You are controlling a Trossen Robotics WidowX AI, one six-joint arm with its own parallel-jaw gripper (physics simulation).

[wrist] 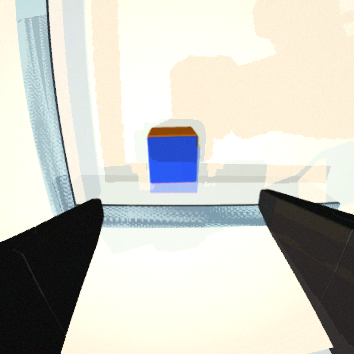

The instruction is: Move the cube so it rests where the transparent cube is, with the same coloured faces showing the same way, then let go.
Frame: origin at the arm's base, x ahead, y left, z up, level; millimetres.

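Seen in the pictures: gripper, between the fingertips: [181, 202].
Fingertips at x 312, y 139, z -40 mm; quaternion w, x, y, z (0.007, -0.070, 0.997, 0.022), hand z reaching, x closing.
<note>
Offsets run from my fingertips to a thing's middle.
The cube {dx +3, dy -1, dz -82 mm} [173, 160] stands on the pale surface, its blue face toward the camera and its orange face along the upper side. The transparent cube {dx +1, dy +8, dz -82 mm} [173, 188] shows as a pale blue strip along the cube's lower edge and a thin sliver at its right. The two overlap almost fully, with their blue faces showing the same way; the other faces of the transparent cube are mostly hidden. My gripper [181, 202] is open and empty. Its black fingers are wide apart, back from the cube, and touch neither side of it.
The pale surface [125, 194] has a blue-grey border [175, 216] that runs between the cube and my fingers and curves up along the left side. Beige and grey shadows or reflections lie across the surface behind and beside the cube.
</note>
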